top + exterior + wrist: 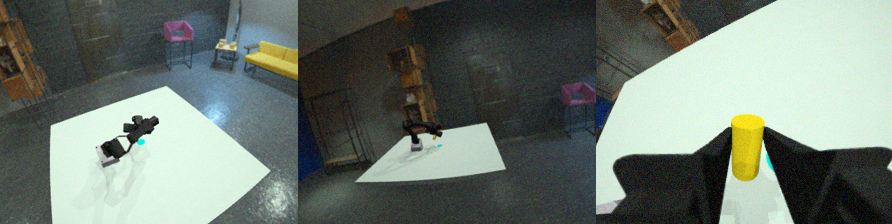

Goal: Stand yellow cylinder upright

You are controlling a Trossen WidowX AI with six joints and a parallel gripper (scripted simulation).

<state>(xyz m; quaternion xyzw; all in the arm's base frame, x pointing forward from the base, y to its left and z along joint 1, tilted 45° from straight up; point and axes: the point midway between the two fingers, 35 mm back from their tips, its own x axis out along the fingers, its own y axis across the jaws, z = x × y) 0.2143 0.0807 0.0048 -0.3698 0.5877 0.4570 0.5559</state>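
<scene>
My gripper tip is now 120 mm above the cyan circle, 30 mm short of it and 20 mm to the left of it. Round my gripper tip: yellow tall cylinder 20 mm below, 10 mm to the right, 10 mm behind.
</scene>
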